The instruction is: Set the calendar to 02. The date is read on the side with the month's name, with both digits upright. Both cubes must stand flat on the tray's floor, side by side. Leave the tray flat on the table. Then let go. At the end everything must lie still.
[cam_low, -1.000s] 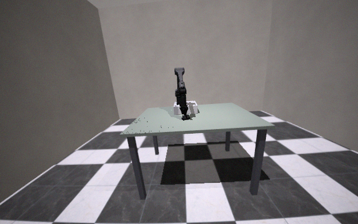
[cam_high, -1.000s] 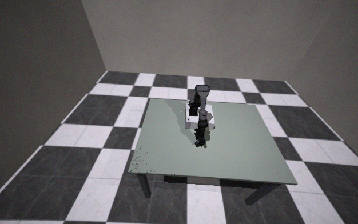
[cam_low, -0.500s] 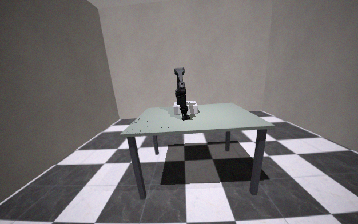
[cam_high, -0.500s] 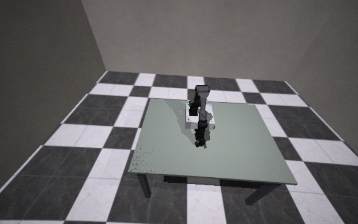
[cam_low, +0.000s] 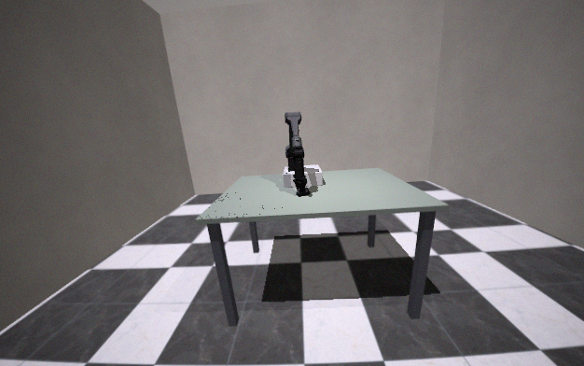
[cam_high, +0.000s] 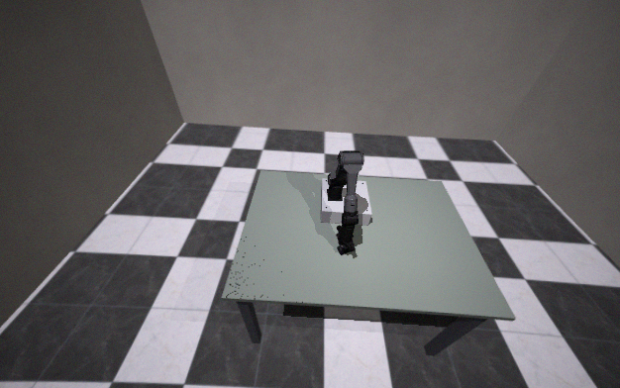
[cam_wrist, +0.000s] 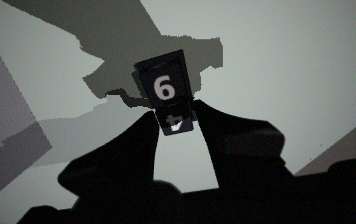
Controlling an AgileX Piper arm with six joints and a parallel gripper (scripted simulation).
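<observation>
The dark digit cube is 1 cm behind my hand and 3 cm to the left of it.
</observation>
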